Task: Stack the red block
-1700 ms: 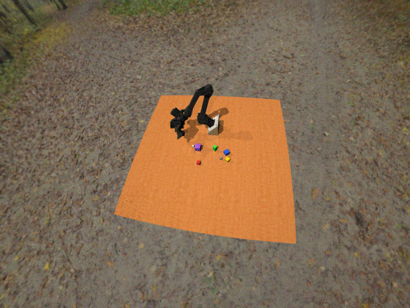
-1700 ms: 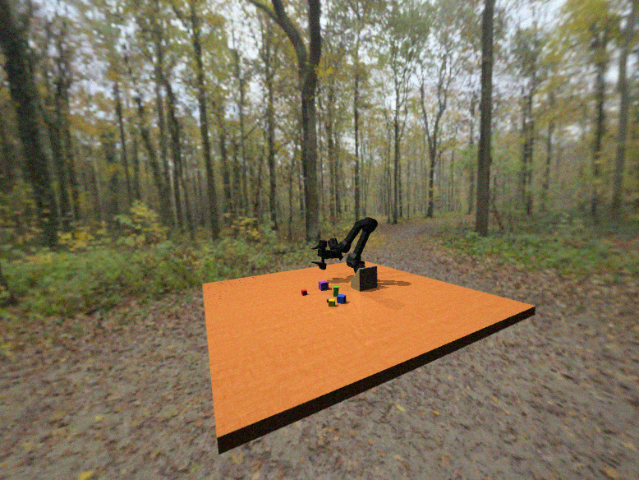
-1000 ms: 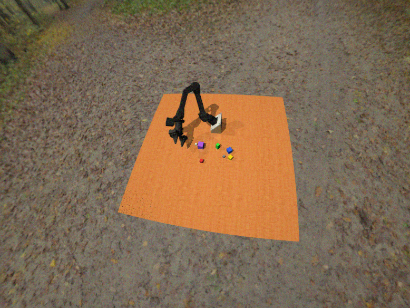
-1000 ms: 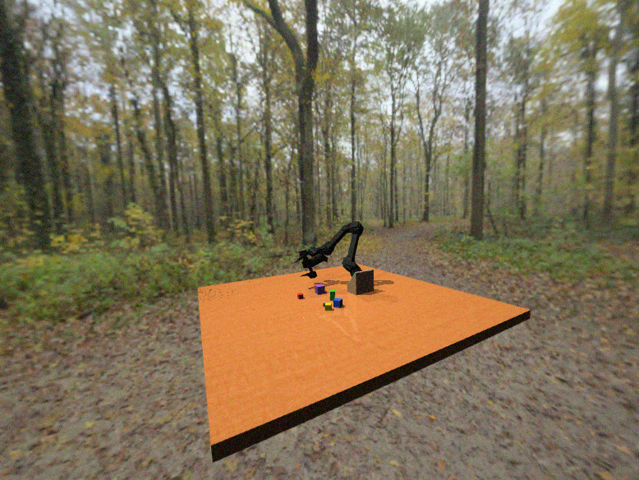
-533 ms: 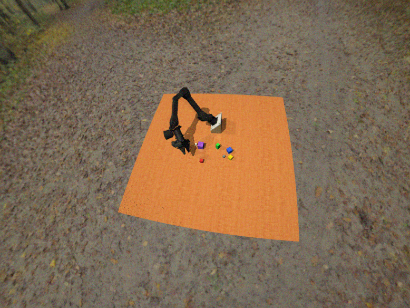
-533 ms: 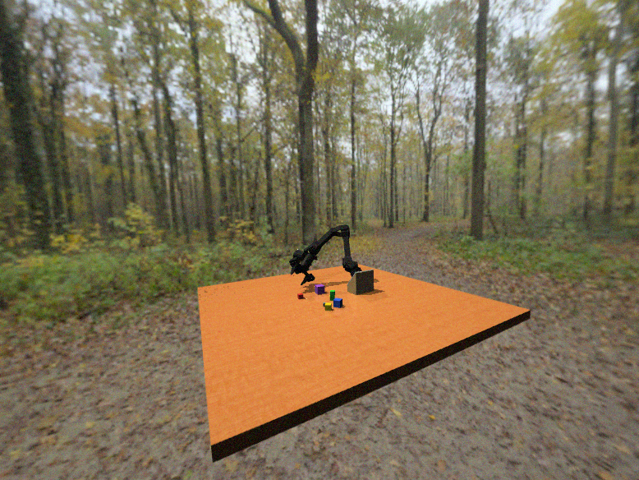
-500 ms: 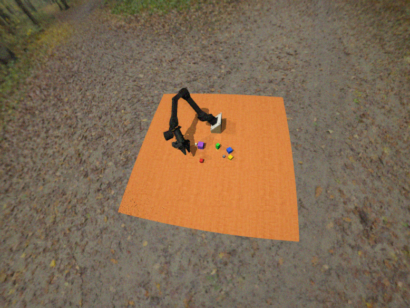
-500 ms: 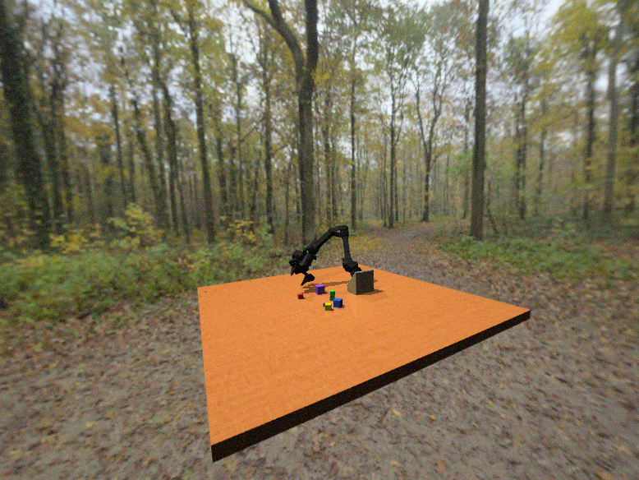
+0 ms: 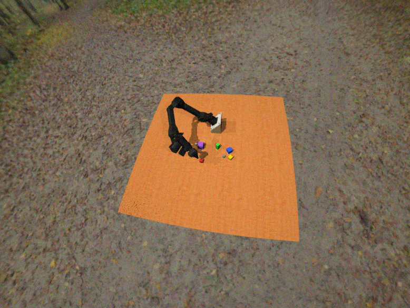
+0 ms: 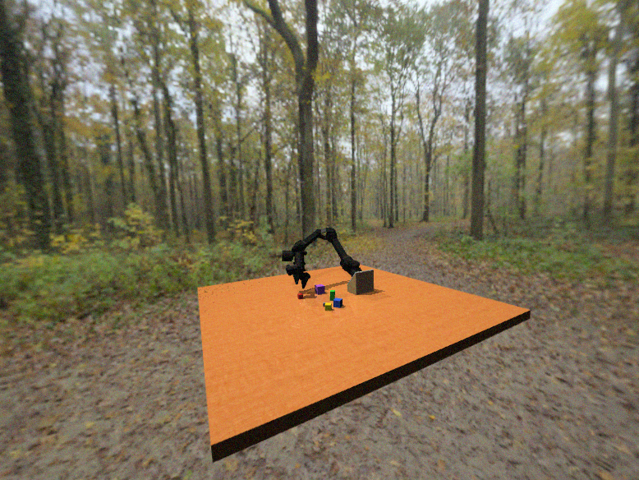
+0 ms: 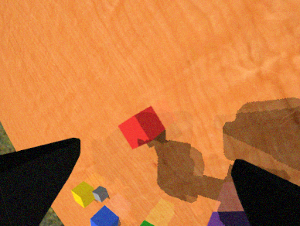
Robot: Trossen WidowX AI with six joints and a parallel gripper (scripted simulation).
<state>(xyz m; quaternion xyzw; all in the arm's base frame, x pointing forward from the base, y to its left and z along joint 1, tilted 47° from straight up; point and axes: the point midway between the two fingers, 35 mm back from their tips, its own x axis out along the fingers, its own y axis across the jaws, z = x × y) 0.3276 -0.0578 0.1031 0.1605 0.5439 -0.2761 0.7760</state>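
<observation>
The red block lies 40 mm to the left of my gripper tip, 40 mm below it and 20 mm ahead of it. The rest, counted from my gripper tip: small grey block: 210 mm to the left, 50 mm below, 50 mm behind; then yellow block: 260 mm to the left, 40 mm below, 40 mm behind; then purple block: 120 mm behind, 30 mm below, 10 mm to the left.
</observation>
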